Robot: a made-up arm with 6 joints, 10 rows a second.
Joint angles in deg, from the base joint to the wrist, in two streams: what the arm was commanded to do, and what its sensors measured. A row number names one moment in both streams.
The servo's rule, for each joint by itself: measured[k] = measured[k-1] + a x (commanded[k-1-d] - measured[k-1]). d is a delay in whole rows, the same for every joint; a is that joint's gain. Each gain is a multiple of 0.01, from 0.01 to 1. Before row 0 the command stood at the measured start. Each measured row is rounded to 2 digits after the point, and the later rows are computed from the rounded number. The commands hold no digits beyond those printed.
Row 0, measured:
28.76, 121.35, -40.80, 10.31, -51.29, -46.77
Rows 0 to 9, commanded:
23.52, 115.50, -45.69, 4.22, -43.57, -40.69
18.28, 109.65, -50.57, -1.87, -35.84, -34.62
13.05, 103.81, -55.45, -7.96, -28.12, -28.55
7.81, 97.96, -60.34, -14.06, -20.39, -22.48
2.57, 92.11, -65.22, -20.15, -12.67, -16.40
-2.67, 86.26, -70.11, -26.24, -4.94, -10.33
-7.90, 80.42, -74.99, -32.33, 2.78, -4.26
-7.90, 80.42, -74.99, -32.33, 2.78, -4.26
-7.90, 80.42, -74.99, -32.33, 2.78, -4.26
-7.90, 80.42, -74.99, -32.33, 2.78, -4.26
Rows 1 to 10, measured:
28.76, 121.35, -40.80, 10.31, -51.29, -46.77
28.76, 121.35, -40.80, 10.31, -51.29, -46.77
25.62, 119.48, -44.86, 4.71, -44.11, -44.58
21.22, 116.33, -49.60, -1.34, -36.42, -40.99
16.32, 112.32, -54.46, -7.43, -28.70, -36.51
11.21, 107.72, -59.34, -13.53, -20.97, -31.46
6.03, 102.72, -64.22, -19.62, -13.25, -26.04
0.81, 97.45, -69.11, -25.71, -5.52, -20.38
-4.42, 92.00, -73.99, -31.80, 2.20, -14.58
-6.51, 88.29, -74.82, -32.29, 2.74, -10.86
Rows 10 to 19, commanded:
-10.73, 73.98, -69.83, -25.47, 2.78, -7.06
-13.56, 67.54, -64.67, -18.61, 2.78, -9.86
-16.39, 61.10, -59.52, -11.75, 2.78, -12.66
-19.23, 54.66, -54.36, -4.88, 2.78, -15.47
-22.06, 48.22, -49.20, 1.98, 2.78, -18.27
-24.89, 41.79, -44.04, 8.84, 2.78, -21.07
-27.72, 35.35, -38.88, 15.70, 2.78, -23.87
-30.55, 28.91, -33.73, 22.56, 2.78, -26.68
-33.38, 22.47, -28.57, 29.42, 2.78, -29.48
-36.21, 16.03, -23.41, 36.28, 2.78, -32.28
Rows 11 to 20, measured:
-7.34, 85.77, -74.96, -32.33, 2.78, -8.48
-7.68, 84.06, -74.98, -32.33, 2.78, -6.96
-9.51, 80.83, -70.71, -26.02, 2.78, -7.00
-11.94, 76.58, -65.70, -19.20, 2.78, -8.03
-14.61, 71.63, -60.57, -12.35, 2.78, -9.70
-17.38, 66.20, -55.42, -5.48, 2.78, -11.78
-20.19, 60.45, -50.26, 1.38, 2.78, -14.12
-23.01, 54.48, -45.10, 8.24, 2.78, -16.62
-25.84, 48.36, -39.94, 15.10, 2.78, -19.23
-28.67, 42.14, -34.79, 21.96, 2.78, -21.91

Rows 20 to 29, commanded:
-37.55, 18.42, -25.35, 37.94, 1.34, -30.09
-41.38, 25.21, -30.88, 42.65, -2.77, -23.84
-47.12, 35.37, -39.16, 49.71, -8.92, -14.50
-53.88, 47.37, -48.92, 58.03, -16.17, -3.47
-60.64, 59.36, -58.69, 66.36, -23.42, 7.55
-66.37, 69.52, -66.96, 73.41, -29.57, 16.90
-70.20, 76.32, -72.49, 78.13, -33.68, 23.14
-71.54, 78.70, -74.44, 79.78, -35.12, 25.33
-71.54, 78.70, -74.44, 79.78, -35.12, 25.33
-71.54, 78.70, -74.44, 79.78, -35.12, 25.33
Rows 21 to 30, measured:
-31.50, 35.85, -29.63, 28.82, 2.78, -24.64
-34.33, 29.51, -24.47, 35.68, 2.78, -27.39
-36.26, 25.96, -25.20, 37.76, 1.44, -28.36
-39.33, 25.72, -29.91, 42.26, -2.48, -26.73
-44.00, 28.81, -37.59, 49.11, -8.47, -22.33
-49.93, 34.75, -46.99, 57.32, -15.63, -15.54
-56.36, 42.63, -56.70, 65.64, -22.87, -7.23
-62.37, 51.23, -65.22, 72.79, -29.10, 1.46
-67.07, 59.26, -71.25, 77.70, -33.36, 9.26
-69.75, 65.48, -73.90, 79.61, -35.00, 15.05

